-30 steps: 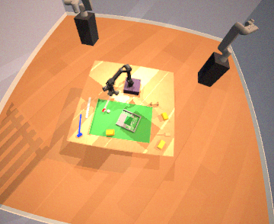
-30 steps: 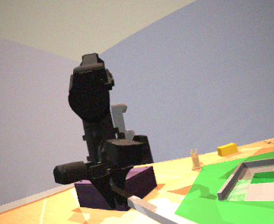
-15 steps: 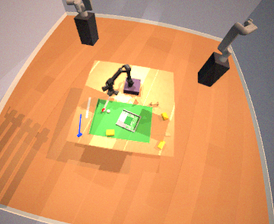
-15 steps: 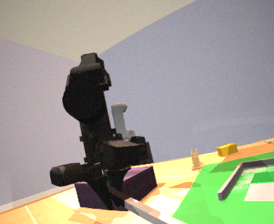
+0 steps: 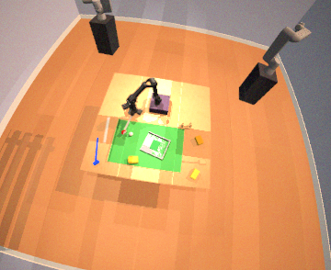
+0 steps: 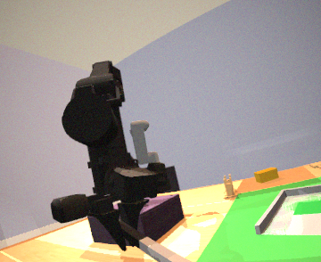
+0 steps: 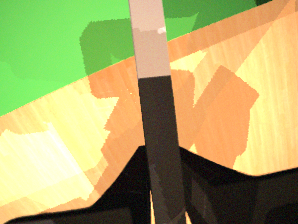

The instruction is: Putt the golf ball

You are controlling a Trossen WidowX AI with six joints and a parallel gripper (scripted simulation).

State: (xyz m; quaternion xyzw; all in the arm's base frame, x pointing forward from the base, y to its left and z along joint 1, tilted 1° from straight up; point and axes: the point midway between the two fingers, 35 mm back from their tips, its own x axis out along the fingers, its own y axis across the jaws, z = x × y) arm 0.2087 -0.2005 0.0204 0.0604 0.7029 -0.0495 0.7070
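My gripper tip is now 120 mm short of the red putter, 20 mm to the left of it and 10 mm above it. Also, from my gripper tip: white golf ball: 220 mm ahead, 50 mm to the left, 50 mm below; then blue putter: 500 mm ahead, 230 mm to the right, 60 mm below.
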